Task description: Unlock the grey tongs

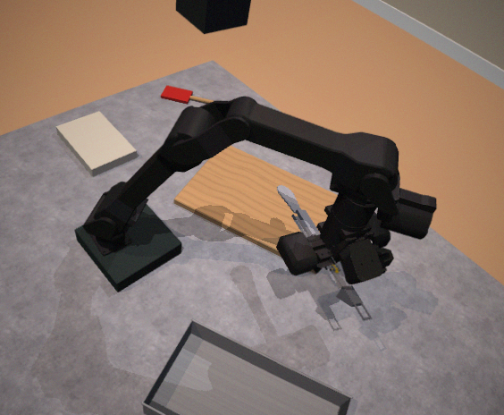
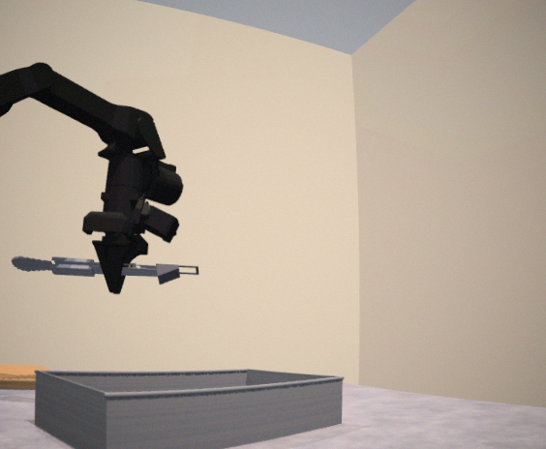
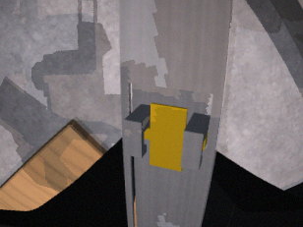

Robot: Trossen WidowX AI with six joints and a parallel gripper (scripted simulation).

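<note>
The yellow lock piece lies 20 mm ahead of my gripper tip, 10 mm to the right of it and 40 mm above it. Round my gripper tip: grey roasting tin (90 mm ahead, 200 mm to the right, 130 mm below); wooden board (260 mm behind, 120 mm to the left, 150 mm below); cream block (620 mm behind, 140 mm to the right, 140 mm below).
</note>
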